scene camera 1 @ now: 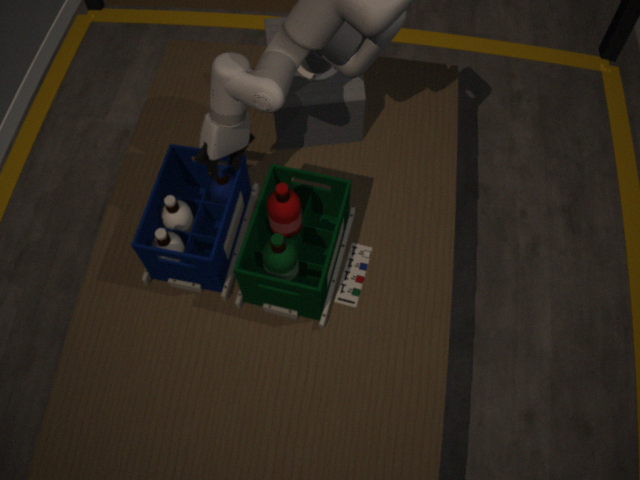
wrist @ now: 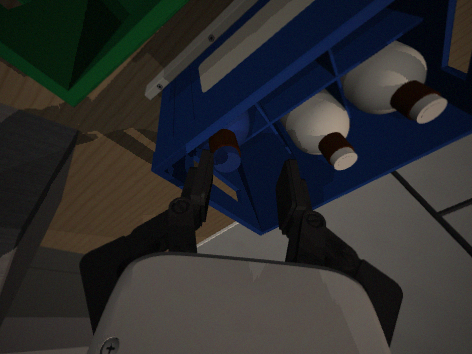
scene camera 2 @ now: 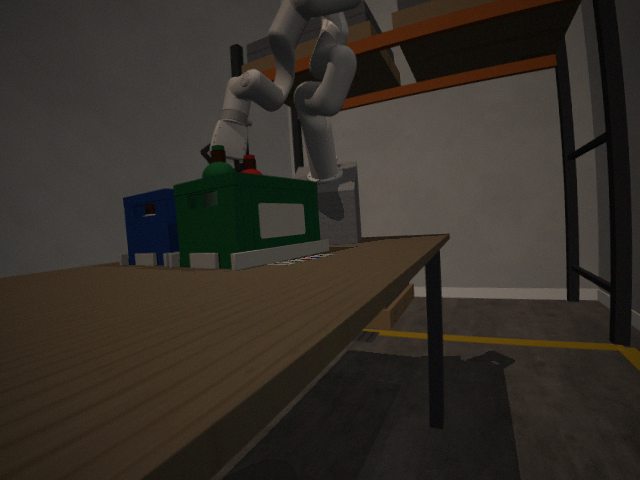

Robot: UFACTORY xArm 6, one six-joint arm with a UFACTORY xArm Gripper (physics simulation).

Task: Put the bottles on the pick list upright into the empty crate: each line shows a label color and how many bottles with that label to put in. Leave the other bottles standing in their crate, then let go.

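Places are measured from the arm's base along level axes (x ahead, y left, z up), in metres.
Where they show: gripper, fingertip midpoint: [scene camera 1: 223,171] [wrist: 246,168]; arm's base, link origin: [scene camera 2: 325,175].
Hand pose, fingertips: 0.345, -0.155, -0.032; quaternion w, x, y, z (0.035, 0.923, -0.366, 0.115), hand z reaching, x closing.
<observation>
Each offset is from my fingertips to the top centre of the thing, as dx, dy, dz.
My gripper [scene camera 1: 225,168] [wrist: 246,168] is open, partly closed in, with nothing between its fingers. It is over the back of the blue crate @(+0.062, -0.068, -0.030) [scene camera 1: 178,273] [scene camera 2: 147,237] [wrist: 180,112]. The blue bottle @(-0.026, -0.020, -0.042) [scene camera 1: 221,192] [wrist: 239,124] stands in that crate's back right cell; its cap is beside the left finger in the wrist view. Two white bottles, one @(+0.065, -0.118, -0.042) [scene camera 1: 177,215] [wrist: 316,122] nearer the gripper and one @(+0.150, -0.115, -0.042) [scene camera 1: 169,242] [wrist: 384,79] at the front, stand on the crate's left side. The green crate [scene camera 1: 276,297] [scene camera 2: 206,235] [wrist: 75,95] holds a red bottle @(+0.051, +0.144, +0.044) [scene camera 1: 284,207] [scene camera 2: 250,172] and a green bottle @(+0.169, +0.156, +0.044) [scene camera 1: 280,254] [scene camera 2: 218,170], both upright.
The pick list @(+0.111, +0.311, -0.203) [scene camera 1: 358,266] lies right of the green crate; its counts are too small to read. White rails @(+0.101, +0.272, -0.175) [scene camera 1: 336,271] edge the crates. The grey base block [scene camera 1: 320,121] stands behind them. An orange rack beam [scene camera 2: 439,26] is high behind the arm.
</observation>
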